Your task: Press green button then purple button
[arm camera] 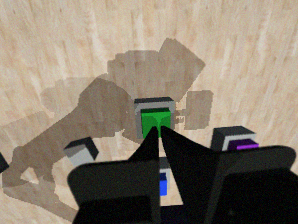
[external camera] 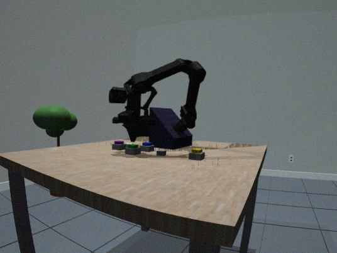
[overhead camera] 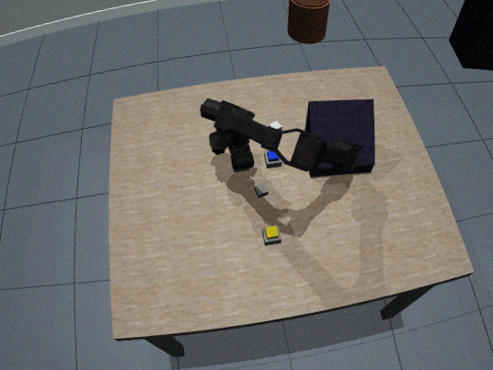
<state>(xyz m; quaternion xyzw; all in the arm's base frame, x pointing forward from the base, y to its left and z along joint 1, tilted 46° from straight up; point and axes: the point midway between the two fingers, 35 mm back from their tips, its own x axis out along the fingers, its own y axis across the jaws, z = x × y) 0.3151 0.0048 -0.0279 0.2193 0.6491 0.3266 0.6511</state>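
My gripper tip is now 20 mm above the green button. From my gripper tip the other things lie so: purple button 40 mm behind, 130 mm to the right, 20 mm below; grey block 60 mm behind, 100 mm to the left, 40 mm below; blue button 110 mm behind, 10 mm to the right, 20 mm below.
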